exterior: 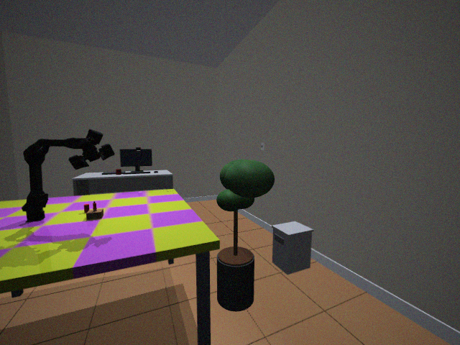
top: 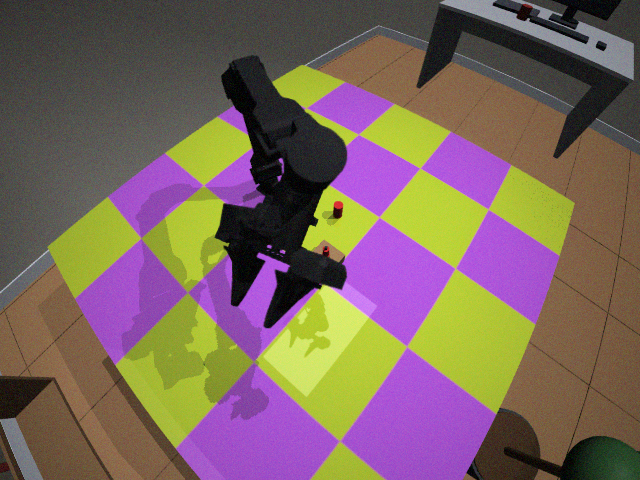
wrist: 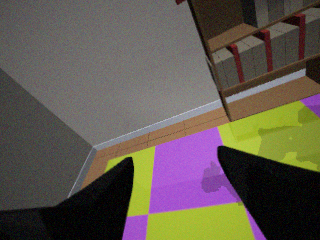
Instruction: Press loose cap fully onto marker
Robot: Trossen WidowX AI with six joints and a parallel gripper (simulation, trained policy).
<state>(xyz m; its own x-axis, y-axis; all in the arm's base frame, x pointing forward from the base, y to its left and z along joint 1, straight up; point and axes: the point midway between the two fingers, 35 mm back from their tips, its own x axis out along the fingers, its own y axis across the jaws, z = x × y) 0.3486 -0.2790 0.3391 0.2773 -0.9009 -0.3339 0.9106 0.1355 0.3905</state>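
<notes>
My gripper tip is 36 cm to the right of the red cap, 30 cm above it and 13 cm past it. Round my gripper tip: brown holder block (31 cm below, 22 cm to the left, 6 cm behind).
</notes>
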